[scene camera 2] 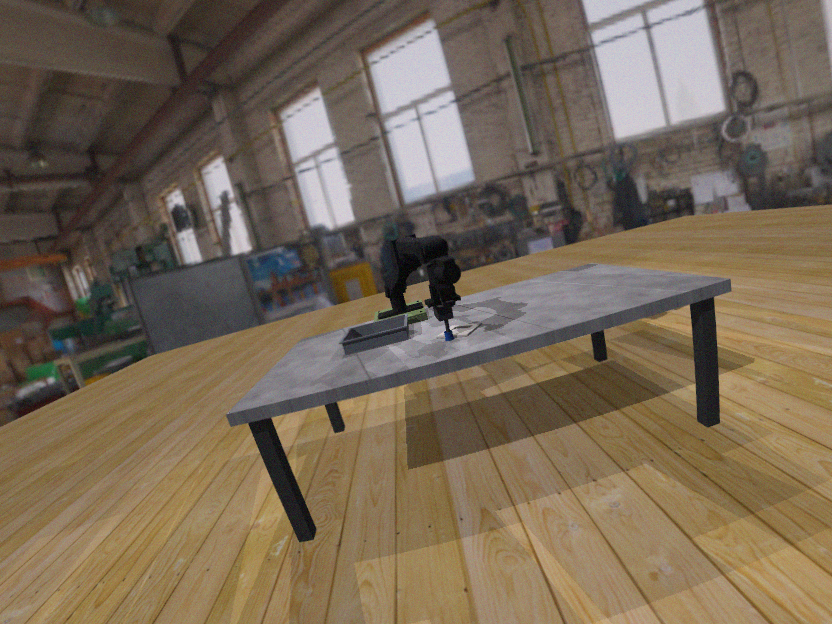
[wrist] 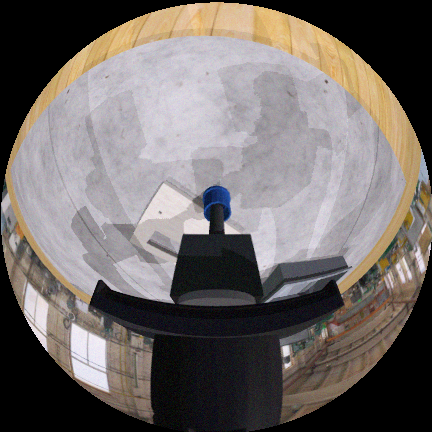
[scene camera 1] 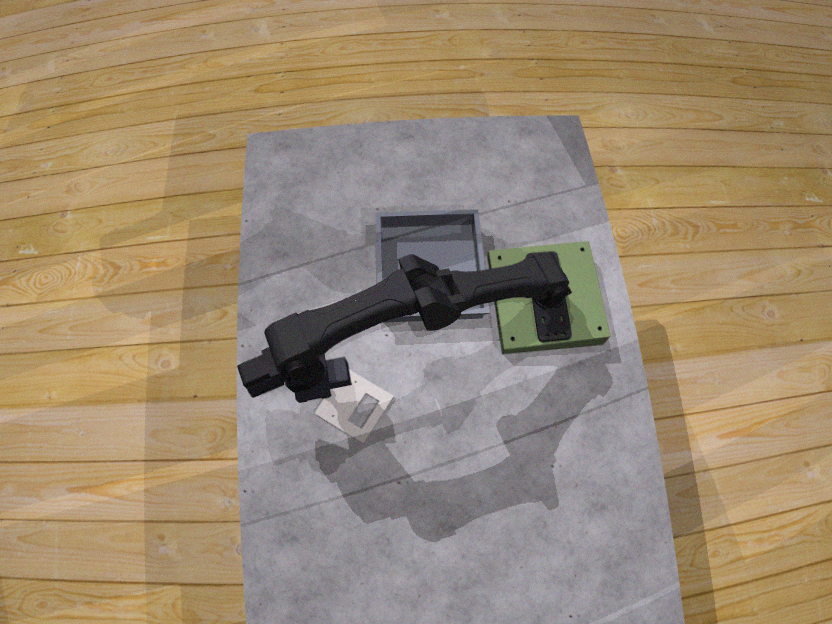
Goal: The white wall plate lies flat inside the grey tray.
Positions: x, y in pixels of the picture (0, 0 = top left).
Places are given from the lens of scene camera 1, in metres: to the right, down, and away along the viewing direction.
my suction cup (scene camera 1: 333, 373): -0.15, 0.11, 1.11
white wall plate (scene camera 1: 344, 400): -0.14, 0.18, 1.20
